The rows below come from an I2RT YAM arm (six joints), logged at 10 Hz.
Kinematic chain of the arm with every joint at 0, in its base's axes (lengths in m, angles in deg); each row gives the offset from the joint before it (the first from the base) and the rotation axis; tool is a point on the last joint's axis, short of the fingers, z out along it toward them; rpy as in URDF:
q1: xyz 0 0 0.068 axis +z
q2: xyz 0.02 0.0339 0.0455 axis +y
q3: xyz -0.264 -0.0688 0 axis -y
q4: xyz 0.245 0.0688 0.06 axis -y
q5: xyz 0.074 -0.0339 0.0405 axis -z
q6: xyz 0.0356 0 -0.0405 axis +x
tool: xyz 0 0 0 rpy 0 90 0
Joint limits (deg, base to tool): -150..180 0..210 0..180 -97..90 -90..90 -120..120
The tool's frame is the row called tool.
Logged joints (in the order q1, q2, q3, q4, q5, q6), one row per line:
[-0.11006 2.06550 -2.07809 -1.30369 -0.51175 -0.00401]
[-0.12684 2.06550 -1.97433 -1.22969 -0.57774 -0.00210]
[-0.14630 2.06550 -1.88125 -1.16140 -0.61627 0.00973]
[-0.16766 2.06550 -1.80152 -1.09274 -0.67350 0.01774]
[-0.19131 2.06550 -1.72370 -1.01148 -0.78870 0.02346]
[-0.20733 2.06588 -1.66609 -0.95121 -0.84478 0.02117]
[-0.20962 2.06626 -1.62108 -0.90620 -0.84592 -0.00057]
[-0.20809 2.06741 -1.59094 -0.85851 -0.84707 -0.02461]
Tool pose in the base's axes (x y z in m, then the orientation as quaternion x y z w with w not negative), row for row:
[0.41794 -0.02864 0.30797 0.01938 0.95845 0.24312 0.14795]
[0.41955 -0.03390 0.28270 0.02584 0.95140 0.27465 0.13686]
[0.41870 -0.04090 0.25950 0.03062 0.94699 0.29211 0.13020]
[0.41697 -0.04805 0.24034 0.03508 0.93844 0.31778 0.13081]
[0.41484 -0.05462 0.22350 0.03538 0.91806 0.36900 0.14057]
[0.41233 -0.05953 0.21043 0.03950 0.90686 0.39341 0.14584]
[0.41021 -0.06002 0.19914 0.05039 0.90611 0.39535 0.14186]
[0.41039 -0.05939 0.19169 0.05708 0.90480 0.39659 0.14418]
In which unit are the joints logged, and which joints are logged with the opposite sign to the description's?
The joints are logged in radians. Opposite sign: q3, q6.
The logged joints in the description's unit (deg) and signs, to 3 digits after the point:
[-6.306 118.344 119.066 -74.696 -29.321 0.230]
[-7.267 118.344 113.121 -70.456 -33.102 0.120]
[-8.382 118.344 107.788 -66.543 -35.310 -0.557]
[-9.606 118.344 103.219 -62.609 -38.589 -1.016]
[-10.961 118.344 98.761 -57.954 -45.189 -1.344]
[-11.879 118.366 95.460 -54.500 -48.402 -1.213]
[-12.010 118.388 92.881 -51.921 -48.468 0.033]
[-11.923 118.454 91.154 -49.189 -48.534 1.410]

